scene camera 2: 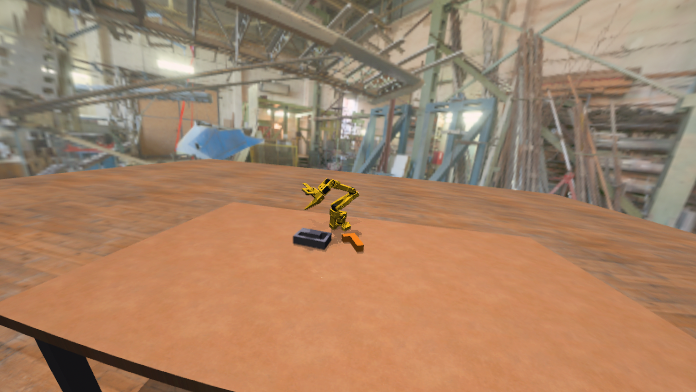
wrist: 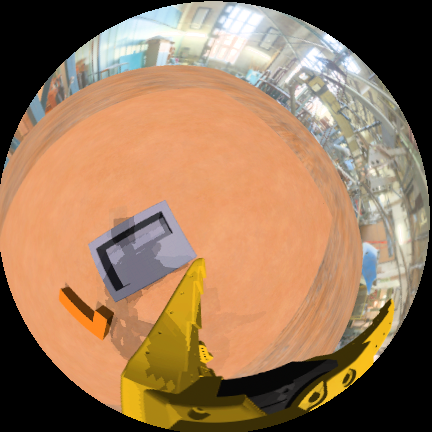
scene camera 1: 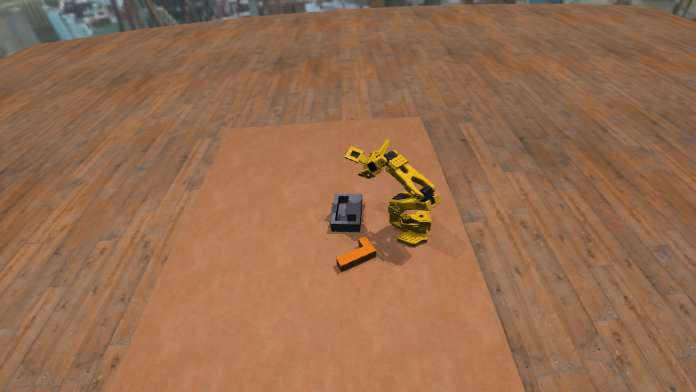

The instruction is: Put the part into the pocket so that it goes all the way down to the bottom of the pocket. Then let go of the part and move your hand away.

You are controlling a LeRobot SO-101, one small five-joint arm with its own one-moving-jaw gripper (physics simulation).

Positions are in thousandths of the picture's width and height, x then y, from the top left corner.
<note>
The table carries an orange L-shaped block (wrist: 228,747). I also see a grey block with L-shaped pocket (wrist: 337,573).
</note>
